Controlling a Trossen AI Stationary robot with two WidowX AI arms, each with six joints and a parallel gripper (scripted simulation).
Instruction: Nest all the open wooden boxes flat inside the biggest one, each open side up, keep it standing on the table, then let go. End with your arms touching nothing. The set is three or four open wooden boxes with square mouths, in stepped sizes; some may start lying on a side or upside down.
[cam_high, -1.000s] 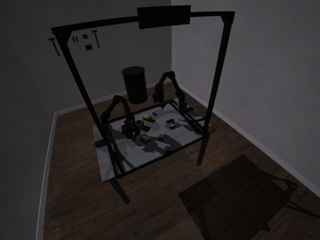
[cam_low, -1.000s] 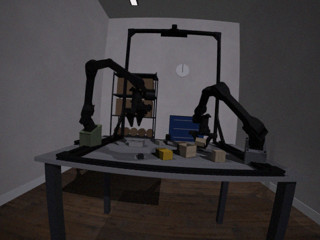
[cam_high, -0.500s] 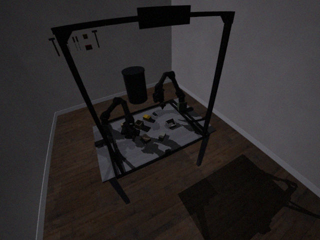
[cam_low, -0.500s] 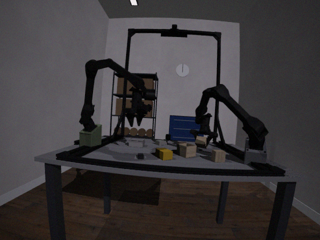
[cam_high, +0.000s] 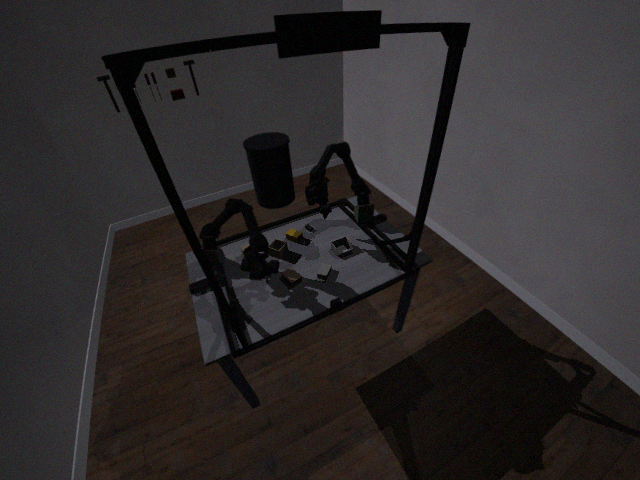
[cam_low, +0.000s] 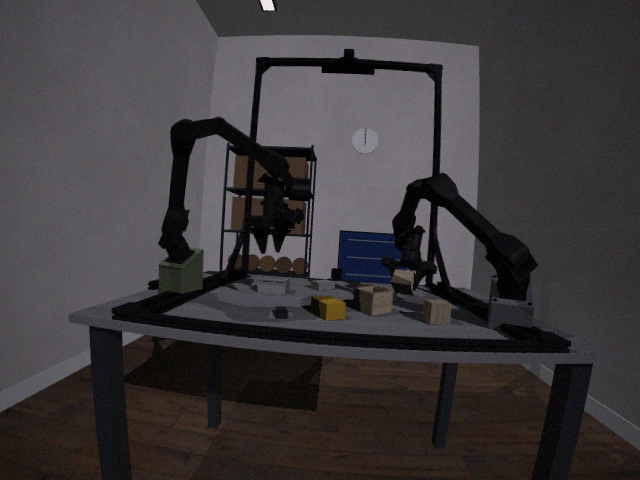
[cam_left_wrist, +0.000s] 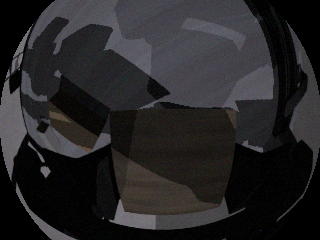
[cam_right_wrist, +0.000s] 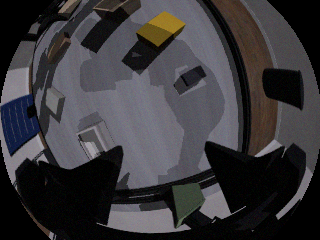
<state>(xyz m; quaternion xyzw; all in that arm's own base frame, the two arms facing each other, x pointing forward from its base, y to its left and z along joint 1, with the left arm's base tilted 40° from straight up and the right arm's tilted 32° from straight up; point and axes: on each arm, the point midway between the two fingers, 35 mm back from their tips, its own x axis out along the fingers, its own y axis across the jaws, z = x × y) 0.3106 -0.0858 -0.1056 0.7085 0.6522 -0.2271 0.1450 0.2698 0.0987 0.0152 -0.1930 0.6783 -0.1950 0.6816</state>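
My left gripper is now 5 cm past the brown block, 13 cm to the left of it and 6 cm above it. Also, from my left hand: yellow block (25 cm ahead, 24 cm to the right, 5 cm below); then dark block (30 cm ahead, 35 cm to the right, 7 cm below); then pale block (9 cm behind, 30 cm to the right, 6 cm below).
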